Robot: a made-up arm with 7 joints.
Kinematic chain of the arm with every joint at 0, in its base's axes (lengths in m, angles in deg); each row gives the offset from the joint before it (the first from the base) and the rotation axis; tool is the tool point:
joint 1: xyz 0 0 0 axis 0 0.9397 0.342
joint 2: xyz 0 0 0 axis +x
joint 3: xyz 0 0 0 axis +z
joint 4: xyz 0.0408 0 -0.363 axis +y
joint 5: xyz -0.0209 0 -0.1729 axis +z
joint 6: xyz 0 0 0 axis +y
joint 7: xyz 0 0 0 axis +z
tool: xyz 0 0 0
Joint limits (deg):
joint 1: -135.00..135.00
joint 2: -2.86..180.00
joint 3: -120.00..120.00
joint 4: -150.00..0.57
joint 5: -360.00..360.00
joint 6: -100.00..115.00
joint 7: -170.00..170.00
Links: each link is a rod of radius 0.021 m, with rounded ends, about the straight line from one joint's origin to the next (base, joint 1, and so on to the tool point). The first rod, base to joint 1, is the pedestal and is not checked.
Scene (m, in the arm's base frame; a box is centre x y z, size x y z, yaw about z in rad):
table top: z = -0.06
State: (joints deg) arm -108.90 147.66 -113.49 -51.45 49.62 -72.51 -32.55
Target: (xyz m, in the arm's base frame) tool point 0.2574 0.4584 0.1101
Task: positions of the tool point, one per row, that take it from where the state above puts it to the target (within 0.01 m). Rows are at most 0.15 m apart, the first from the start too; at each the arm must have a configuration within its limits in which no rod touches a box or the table.
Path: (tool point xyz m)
1: -0.0576 0.5082 0.1034
2: 0.0459 0.5096 0.1324
3: 0.1538 0.4929 0.1348
4: 0.2574 0.4584 0.1101

